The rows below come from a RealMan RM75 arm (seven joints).
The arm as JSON. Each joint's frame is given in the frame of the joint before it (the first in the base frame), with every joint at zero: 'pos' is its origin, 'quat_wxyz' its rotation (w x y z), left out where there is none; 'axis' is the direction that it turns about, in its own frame. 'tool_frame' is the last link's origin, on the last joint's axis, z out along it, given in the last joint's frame.
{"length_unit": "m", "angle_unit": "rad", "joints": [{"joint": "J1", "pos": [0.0, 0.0, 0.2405], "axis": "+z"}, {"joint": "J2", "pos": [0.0, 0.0, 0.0], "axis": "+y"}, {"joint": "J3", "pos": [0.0, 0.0, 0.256], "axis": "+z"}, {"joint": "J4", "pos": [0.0, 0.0, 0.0], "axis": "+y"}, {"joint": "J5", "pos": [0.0, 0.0, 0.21], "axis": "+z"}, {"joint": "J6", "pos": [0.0, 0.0, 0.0], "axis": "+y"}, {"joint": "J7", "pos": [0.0, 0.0, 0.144], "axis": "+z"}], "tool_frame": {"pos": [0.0, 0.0, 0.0]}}
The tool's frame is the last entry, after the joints.
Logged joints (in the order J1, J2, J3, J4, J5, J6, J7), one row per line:
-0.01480 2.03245 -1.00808 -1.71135 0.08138 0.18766 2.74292
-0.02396 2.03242 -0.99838 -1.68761 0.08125 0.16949 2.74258
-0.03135 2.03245 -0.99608 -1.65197 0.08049 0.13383 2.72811
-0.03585 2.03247 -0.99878 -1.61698 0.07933 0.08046 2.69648
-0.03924 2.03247 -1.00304 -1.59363 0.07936 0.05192 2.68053
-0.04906 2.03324 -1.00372 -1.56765 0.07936 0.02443 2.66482
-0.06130 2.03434 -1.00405 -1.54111 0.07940 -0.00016 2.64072
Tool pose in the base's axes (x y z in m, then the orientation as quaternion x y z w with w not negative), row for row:
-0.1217 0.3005 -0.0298 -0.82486 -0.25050 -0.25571 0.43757
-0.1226 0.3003 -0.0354 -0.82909 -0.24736 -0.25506 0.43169
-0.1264 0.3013 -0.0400 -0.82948 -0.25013 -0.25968 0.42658
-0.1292 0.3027 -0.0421 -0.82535 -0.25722 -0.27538 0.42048
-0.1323 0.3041 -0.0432 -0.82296 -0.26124 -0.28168 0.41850
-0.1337 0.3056 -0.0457 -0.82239 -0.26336 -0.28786 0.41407
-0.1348 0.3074 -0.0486 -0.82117 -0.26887 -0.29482 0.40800
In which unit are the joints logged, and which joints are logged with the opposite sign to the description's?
The joints are logged in radians. Opposite sign: J2.
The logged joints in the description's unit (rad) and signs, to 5 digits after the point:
-0.01480 -2.03245 -1.00808 -1.71135 0.08138 0.18766 2.74292
-0.02396 -2.03242 -0.99838 -1.68761 0.08125 0.16949 2.74258
-0.03135 -2.03245 -0.99608 -1.65197 0.08049 0.13383 2.72811
-0.03585 -2.03247 -0.99878 -1.61698 0.07933 0.08046 2.69648
-0.03924 -2.03247 -1.00304 -1.59363 0.07936 0.05192 2.68053
-0.04906 -2.03324 -1.00372 -1.56765 0.07936 0.02443 2.66482
-0.06130 -2.03434 -1.00405 -1.54111 0.07940 -0.00016 2.64072

